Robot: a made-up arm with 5 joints.
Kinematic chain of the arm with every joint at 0, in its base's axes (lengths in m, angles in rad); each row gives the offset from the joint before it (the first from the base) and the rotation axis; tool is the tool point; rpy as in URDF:
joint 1: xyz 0 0 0.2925 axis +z
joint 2: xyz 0 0 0 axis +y
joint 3: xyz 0.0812 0 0.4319 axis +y
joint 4: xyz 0.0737 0 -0.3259 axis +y
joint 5: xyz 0.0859 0 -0.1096 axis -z
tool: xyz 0 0 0 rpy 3.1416 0 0
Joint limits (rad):
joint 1: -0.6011..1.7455
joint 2: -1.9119..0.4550
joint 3: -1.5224..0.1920
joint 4: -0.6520..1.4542
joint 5: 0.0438..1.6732
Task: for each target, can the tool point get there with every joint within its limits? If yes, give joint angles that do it. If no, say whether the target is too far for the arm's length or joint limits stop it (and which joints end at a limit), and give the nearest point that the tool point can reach.
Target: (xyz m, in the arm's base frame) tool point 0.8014 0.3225 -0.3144
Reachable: no: too far | nearest point 0.4770 0.1919 0.2437 | short by 0.659 m
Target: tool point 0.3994 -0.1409 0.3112
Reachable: yes | joints -0.3392 0.2440 -0.3865 -0.2480 0.7895
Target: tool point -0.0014 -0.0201 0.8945
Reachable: yes | joints 1.5025 -1.0869 -0.9148 -0.0374 1.0052
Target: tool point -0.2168 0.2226 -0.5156
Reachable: no: joint limits stop it (at a limit: joint 1, joint 2) | nearest point -0.0453 0.2564 0.1714 | short by 0.709 m
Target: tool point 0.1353 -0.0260 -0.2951
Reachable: no: joint limits stop it (at a limit: joint 2) | nearest point 0.1968 -0.0378 0.1755 | short by 0.475 m
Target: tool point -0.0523 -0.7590 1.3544
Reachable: no: too far | nearest point -0.0312 -0.4521 0.9251 | short by 0.528 m
